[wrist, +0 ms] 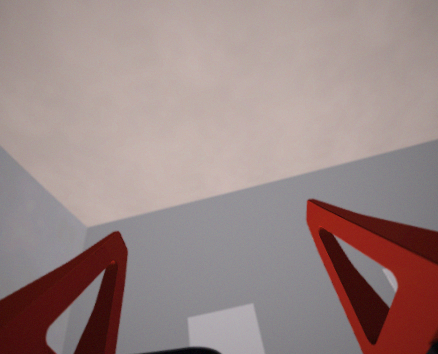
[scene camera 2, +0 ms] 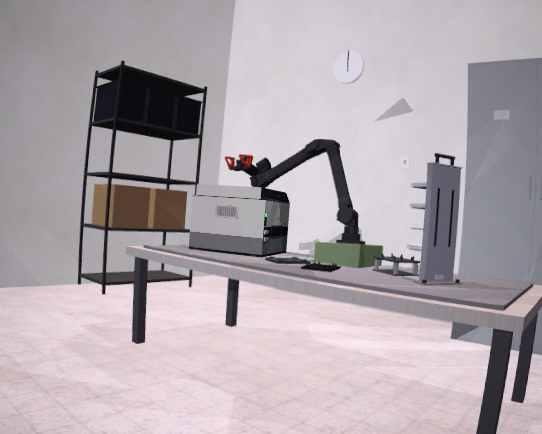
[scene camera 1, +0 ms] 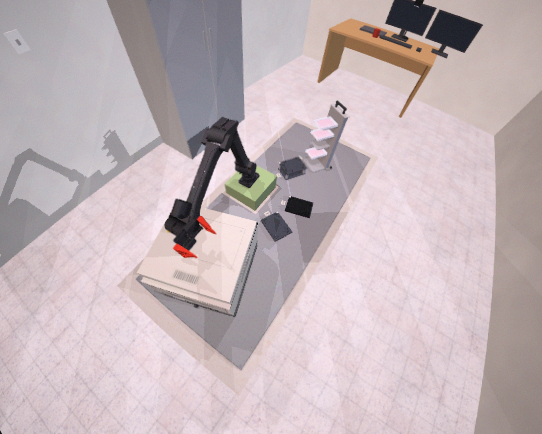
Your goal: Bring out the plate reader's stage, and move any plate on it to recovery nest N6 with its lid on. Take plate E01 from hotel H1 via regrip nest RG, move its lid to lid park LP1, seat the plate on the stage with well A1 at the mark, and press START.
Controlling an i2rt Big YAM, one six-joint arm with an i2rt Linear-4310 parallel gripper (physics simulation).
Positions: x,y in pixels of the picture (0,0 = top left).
Labels:
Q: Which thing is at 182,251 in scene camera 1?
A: My gripper.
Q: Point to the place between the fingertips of my gripper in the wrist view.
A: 214,226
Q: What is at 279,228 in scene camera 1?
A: A flat pad.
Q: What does my gripper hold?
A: Nothing.

